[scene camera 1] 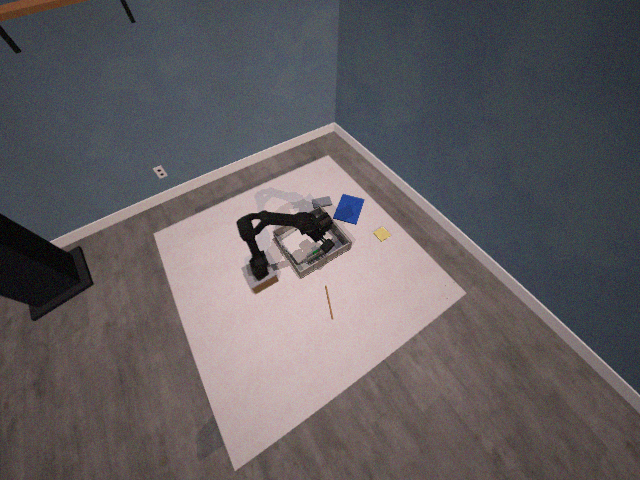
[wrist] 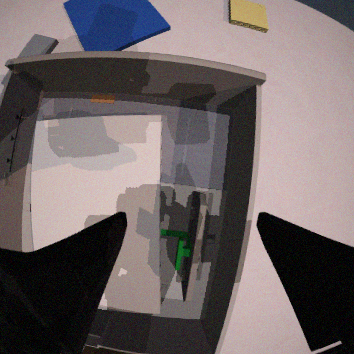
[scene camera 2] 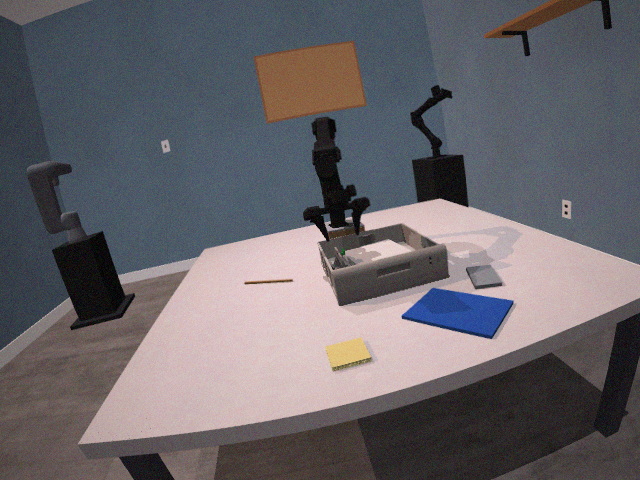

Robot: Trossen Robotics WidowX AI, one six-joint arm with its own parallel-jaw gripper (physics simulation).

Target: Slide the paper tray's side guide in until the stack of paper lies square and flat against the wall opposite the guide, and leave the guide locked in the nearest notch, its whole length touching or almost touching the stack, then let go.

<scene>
My gripper is open, holding nothing. Also in view: a white paper stack. On the table rests a blue book. Also in view: a side guide.
My gripper shows as well in the wrist view.
</scene>
